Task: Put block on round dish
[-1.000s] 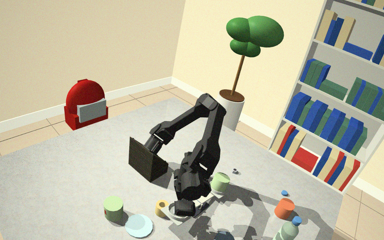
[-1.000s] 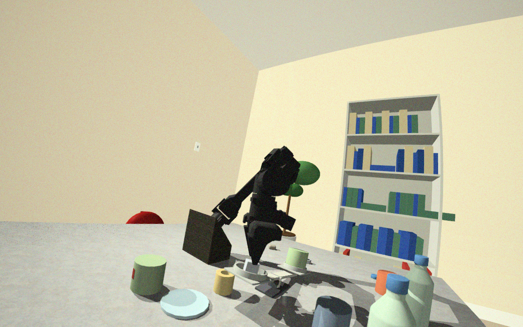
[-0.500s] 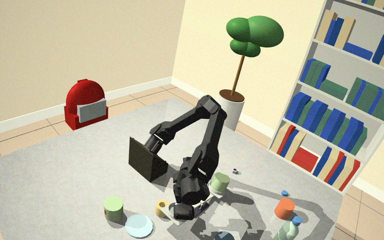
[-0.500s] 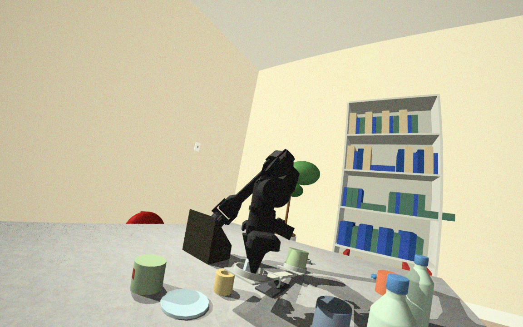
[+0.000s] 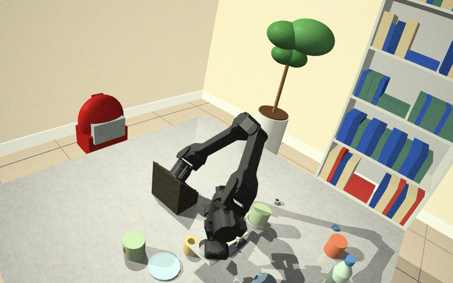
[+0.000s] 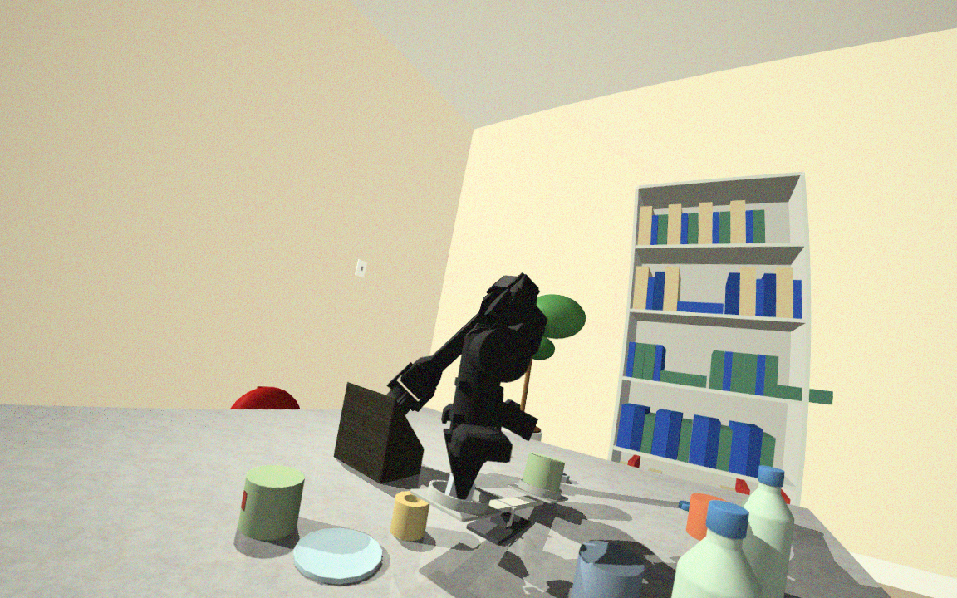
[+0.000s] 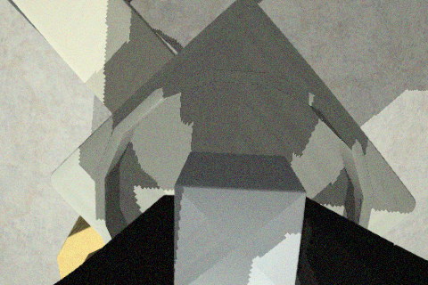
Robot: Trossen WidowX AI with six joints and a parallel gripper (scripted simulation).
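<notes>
Right now my gripper tip is 12 cm to the left of the pale blue round dish, 8 cm above it and 7 cm past it. Round my gripper tip: small balance (12 cm to the left, 6 cm below); block (right at my gripper tip); yellow roll (7 cm behind, 6 cm below, 1 cm to the right).
</notes>
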